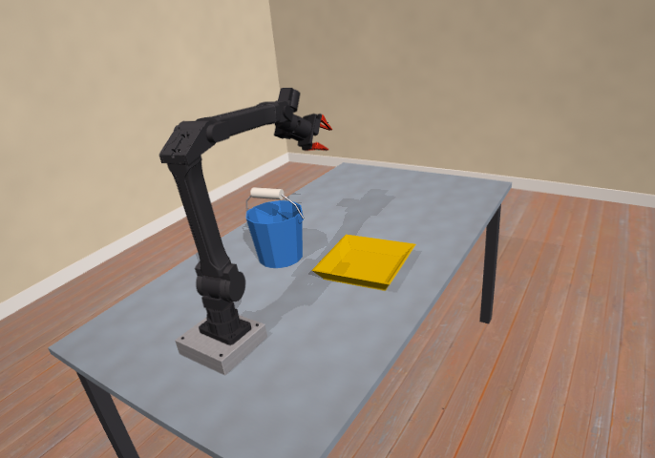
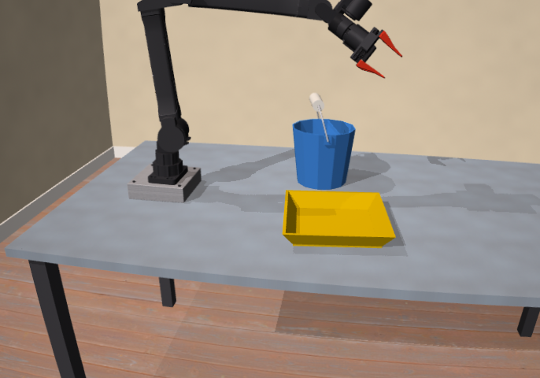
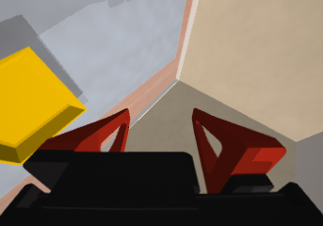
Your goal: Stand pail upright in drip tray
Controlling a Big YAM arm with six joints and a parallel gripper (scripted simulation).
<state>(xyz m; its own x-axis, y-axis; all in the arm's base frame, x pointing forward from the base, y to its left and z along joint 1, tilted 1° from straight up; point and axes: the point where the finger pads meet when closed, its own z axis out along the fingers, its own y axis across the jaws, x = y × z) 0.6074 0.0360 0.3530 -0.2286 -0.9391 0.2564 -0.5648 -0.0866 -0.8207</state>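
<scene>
The pail handle is 190 mm behind my hand, 170 mm below it and 120 mm to the left of it. Also, from my hand: yellow drip tray: 370 mm below, 180 mm to the right, 120 mm behind; then blue pail: 230 mm below, 180 mm behind, 120 mm to the left.
</scene>
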